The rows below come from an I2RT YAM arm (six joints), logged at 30 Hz.
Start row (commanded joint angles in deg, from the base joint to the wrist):
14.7 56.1 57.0 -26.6 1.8 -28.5
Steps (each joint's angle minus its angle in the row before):
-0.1 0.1 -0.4 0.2 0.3 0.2
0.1 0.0 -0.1 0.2 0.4 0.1
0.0 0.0 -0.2 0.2 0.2 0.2
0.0 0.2 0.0 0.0 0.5 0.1
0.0 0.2 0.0 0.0 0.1 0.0
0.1 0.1 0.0 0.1 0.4 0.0
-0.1 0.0 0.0 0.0 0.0 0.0
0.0 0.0 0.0 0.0 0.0 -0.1
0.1 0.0 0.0 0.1 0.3 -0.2
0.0 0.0 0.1 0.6 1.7 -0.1
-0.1 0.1 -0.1 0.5 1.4 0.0
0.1 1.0 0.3 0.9 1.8 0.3
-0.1 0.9 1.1 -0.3 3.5 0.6
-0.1 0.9 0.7 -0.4 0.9 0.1
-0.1 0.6 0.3 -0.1 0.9 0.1
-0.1 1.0 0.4 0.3 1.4 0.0
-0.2 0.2 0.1 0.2 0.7 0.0
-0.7 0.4 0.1 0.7 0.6 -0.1
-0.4 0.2 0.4 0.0 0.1 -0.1
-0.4 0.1 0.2 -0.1 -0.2 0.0
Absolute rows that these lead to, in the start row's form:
14.6 56.2 56.6 -26.4 2.1 -28.3
14.7 56.2 56.5 -26.2 2.5 -28.2
14.7 56.2 56.3 -26.0 2.7 -28.0
14.7 56.4 56.3 -26.0 3.2 -27.9
14.7 56.6 56.3 -26.0 3.3 -27.9
14.8 56.7 56.3 -25.9 3.7 -27.9
14.7 56.7 56.3 -25.9 3.7 -27.9
14.7 56.7 56.3 -25.9 3.7 -28.0
14.8 56.7 56.3 -25.8 4.0 -28.2
14.8 56.7 56.4 -25.2 5.7 -28.3
14.7 56.8 56.3 -24.7 7.1 -28.3
14.8 57.8 56.6 -23.8 8.9 -28.0
14.7 58.7 57.7 -24.1 12.4 -27.4
14.6 59.6 58.4 -24.5 13.3 -27.3
14.5 60.2 58.7 -24.6 14.2 -27.2
14.4 61.2 59.1 -24.3 15.6 -27.2
14.2 61.4 59.2 -24.1 16.3 -27.2
13.5 61.8 59.3 -23.4 16.9 -27.3
13.1 62.0 59.7 -23.4 17.0 -27.4
12.7 62.1 59.9 -23.5 16.8 -27.4

